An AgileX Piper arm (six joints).
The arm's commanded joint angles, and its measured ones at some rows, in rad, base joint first. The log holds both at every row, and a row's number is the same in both.
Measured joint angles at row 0:
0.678, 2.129, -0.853, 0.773, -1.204, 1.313
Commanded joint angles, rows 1 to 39:
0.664, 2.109, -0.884, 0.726, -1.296, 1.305
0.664, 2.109, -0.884, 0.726, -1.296, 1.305
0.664, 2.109, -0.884, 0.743, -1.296, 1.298
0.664, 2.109, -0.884, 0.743, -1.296, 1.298
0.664, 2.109, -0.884, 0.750, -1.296, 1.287
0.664, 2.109, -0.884, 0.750, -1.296, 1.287
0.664, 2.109, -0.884, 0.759, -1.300, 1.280
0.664, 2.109, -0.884, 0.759, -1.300, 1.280
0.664, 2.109, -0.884, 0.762, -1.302, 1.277
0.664, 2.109, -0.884, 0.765, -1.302, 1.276
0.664, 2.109, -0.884, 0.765, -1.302, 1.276
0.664, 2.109, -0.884, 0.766, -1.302, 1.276
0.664, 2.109, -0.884, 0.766, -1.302, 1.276
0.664, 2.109, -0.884, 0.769, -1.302, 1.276
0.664, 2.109, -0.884, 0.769, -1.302, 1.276
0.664, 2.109, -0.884, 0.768, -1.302, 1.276
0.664, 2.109, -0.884, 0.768, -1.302, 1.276
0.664, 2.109, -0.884, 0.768, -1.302, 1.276
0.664, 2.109, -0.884, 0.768, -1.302, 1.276
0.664, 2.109, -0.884, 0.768, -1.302, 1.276
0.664, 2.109, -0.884, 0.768, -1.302, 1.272
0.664, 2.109, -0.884, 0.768, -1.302, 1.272
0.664, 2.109, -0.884, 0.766, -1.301, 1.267
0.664, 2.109, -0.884, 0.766, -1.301, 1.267
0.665, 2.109, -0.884, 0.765, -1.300, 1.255
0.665, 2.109, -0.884, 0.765, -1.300, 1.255
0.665, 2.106, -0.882, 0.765, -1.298, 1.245
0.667, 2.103, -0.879, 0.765, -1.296, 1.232
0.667, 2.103, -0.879, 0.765, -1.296, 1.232
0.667, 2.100, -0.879, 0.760, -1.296, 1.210
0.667, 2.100, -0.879, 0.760, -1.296, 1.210
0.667, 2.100, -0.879, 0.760, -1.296, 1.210
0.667, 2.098, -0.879, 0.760, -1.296, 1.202
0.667, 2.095, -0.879, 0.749, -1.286, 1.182
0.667, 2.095, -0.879, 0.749, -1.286, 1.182
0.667, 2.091, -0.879, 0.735, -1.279, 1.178
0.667, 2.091, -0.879, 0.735, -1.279, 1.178
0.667, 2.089, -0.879, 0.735, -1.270, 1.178
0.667, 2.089, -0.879, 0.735, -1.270, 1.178
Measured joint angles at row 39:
0.680, 2.115, -0.854, 0.774, -1.183, 1.200
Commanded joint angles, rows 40 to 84:
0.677, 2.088, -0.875, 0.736, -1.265, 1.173
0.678, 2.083, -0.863, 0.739, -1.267, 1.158
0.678, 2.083, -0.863, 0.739, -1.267, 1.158
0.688, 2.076, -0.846, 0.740, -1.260, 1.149
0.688, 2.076, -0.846, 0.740, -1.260, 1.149
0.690, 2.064, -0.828, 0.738, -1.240, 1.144
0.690, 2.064, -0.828, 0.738, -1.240, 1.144
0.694, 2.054, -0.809, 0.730, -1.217, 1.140
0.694, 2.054, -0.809, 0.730, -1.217, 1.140
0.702, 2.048, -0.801, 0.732, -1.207, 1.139
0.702, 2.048, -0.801, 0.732, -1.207, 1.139
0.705, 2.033, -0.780, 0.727, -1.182, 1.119
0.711, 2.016, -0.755, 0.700, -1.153, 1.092
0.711, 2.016, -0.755, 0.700, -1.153, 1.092
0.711, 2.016, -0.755, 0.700, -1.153, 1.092
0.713, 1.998, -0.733, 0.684, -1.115, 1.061
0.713, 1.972, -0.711, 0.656, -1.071, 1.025
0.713, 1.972, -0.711, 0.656, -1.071, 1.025
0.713, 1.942, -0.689, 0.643, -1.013, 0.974
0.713, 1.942, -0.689, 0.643, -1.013, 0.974
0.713, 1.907, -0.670, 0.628, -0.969, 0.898
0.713, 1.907, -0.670, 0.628, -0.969, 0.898
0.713, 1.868, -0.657, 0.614, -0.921, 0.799
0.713, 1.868, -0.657, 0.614, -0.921, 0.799
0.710, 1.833, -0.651, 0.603, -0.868, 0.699
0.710, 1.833, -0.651, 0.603, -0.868, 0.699
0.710, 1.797, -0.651, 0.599, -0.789, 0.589
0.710, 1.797, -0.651, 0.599, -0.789, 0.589
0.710, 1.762, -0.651, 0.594, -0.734, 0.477
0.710, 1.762, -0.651, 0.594, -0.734, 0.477
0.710, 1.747, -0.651, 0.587, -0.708, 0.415
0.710, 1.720, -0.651, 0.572, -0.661, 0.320
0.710, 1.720, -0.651, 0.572, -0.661, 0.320
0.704, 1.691, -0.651, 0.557, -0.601, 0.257
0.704, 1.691, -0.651, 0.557, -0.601, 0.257
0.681, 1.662, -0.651, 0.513, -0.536, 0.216
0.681, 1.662, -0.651, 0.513, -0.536, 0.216
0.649, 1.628, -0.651, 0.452, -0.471, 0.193
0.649, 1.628, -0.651, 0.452, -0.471, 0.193
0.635, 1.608, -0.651, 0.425, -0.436, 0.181
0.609, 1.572, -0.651, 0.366, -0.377, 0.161
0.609, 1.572, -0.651, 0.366, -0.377, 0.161
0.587, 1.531, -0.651, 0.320, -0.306, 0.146
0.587, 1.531, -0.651, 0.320, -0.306, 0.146
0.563, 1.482, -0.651, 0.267, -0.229, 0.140
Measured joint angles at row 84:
0.593, 1.541, -0.652, 0.350, -0.334, 0.171
